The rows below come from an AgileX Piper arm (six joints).
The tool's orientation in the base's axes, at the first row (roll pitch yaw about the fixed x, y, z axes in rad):
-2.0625, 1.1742, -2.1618
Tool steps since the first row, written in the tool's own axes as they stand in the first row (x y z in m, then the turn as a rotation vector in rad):
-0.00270, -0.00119, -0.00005, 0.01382, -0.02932, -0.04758
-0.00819, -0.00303, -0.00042, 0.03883, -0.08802, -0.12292
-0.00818, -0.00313, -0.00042, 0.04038, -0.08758, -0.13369
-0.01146, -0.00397, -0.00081, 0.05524, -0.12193, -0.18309
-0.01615, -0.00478, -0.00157, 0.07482, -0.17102, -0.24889
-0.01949, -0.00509, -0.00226, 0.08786, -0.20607, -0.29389
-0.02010, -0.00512, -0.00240, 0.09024, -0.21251, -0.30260
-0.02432, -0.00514, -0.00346, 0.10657, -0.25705, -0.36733
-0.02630, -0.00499, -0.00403, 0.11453, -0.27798, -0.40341
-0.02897, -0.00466, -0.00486, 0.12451, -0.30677, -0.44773
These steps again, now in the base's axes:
0.00046, -0.00024, 0.00290, -0.05114, -0.02578, 0.00591
0.00117, -0.00016, 0.00866, -0.13353, -0.07911, 0.01657
0.00116, -0.00026, 0.00869, -0.14434, -0.07780, 0.01696
0.00143, 0.00006, 0.01207, -0.19778, -0.10840, 0.02396
0.00165, 0.00090, 0.01681, -0.26912, -0.15221, 0.03461
0.00168, 0.00177, 0.02012, -0.31792, -0.18345, 0.04273
0.00167, 0.00195, 0.02072, -0.32732, -0.18913, 0.04431
0.00155, 0.00343, 0.02481, -0.39664, -0.22777, 0.05622
0.00143, 0.00428, 0.02669, -0.43480, -0.24528, 0.06259
0.00121, 0.00555, 0.02919, -0.48190, -0.26976, 0.07127

